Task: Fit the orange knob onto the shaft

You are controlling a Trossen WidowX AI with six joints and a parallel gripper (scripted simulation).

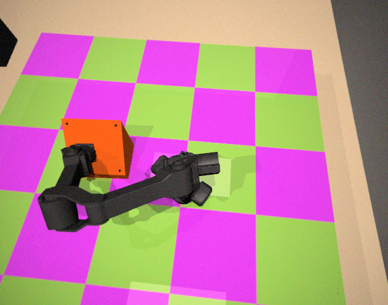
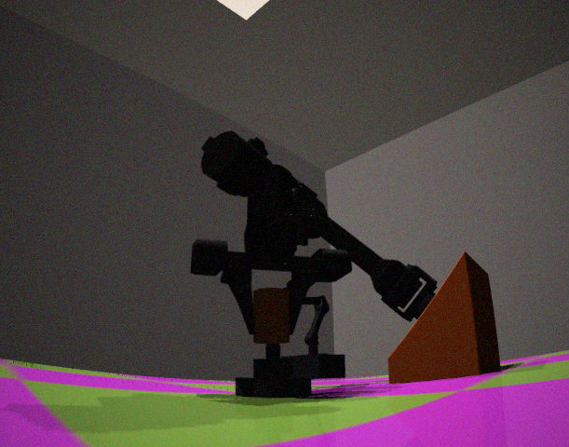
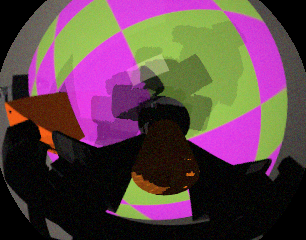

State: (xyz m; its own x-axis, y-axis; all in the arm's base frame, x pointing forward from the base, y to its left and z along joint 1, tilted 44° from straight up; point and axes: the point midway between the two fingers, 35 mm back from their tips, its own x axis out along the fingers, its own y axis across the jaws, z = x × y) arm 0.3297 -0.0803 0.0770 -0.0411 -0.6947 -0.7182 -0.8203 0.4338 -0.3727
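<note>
My gripper tip is 20 mm below the orange knob. The rest, counted from my gripper tip: dark round pedestal: 40 mm below.
</note>
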